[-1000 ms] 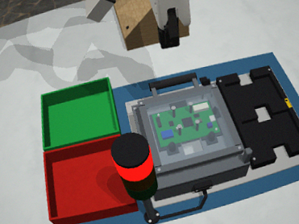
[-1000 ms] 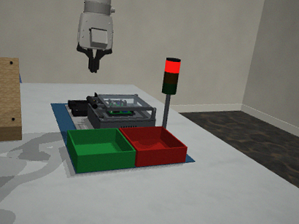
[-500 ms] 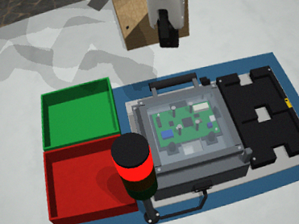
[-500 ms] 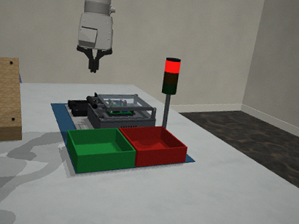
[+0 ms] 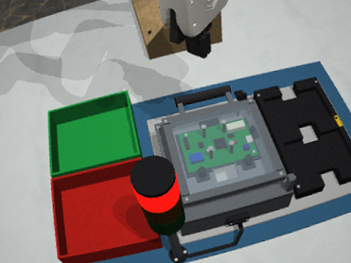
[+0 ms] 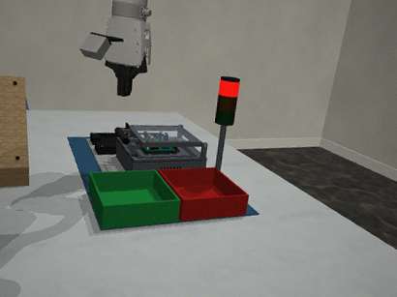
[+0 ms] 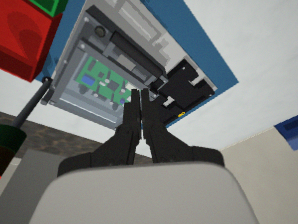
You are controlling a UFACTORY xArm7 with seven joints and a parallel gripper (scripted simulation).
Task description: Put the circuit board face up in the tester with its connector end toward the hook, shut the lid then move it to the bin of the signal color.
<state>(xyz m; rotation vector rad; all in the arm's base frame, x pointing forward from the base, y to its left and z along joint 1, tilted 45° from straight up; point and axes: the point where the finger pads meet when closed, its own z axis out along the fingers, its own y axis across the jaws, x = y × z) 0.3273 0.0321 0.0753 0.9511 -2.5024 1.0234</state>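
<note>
Right now my hand is 20 mm short of the latch hook, 60 mm to the right of it and 120 mm above it. Also, from my hand: tester plate 90 mm ahead, 140 mm below; then tester lid 90 mm ahead, 120 mm below; then green circuit board 80 mm ahead, 140 mm below.
</note>
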